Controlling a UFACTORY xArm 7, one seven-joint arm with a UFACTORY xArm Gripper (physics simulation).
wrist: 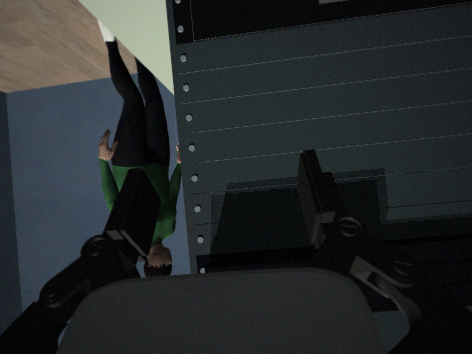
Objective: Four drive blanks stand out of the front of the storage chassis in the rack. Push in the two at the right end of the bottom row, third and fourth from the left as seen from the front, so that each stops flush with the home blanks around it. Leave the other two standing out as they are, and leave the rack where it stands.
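Frame: origin at the arm's base, x ahead, y left, z up, level; metres.
Seen in the pictures: gripper, fingertip midpoint: (223, 176).
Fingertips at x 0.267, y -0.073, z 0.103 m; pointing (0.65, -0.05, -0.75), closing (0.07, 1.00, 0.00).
A point is followed by its place in that frame.
The rack (176, 70) {x 0.478, y -0.174, z -0.069 m} fills the middle and right of the wrist view, which shows the room upside down. Its side rail has a row of round screws, and plain dark panels (320, 117) {x 0.494, y 0.025, z 0.026 m} lie across its front. A dark unit (255, 259) {x 0.453, y -0.082, z 0.208 m} crosses the rack low in the view, partly hidden by the gripper; I cannot tell whether it is the storage chassis. The drive blanks cannot be made out. My gripper (223, 176) {x 0.267, y -0.073, z 0.103 m} is open and empty, its left finger over the background beside the rack and its right finger in front of the panels.
A black unit (280, 20) {x 0.490, y -0.015, z -0.120 m} with a small grey patch sits in the rack at the top of the view. A person (145, 185) in a green top and dark trousers stands beyond the rack at the left, appearing upside down. Blue wall (60, 165) and wooden floor (45, 45) show behind.
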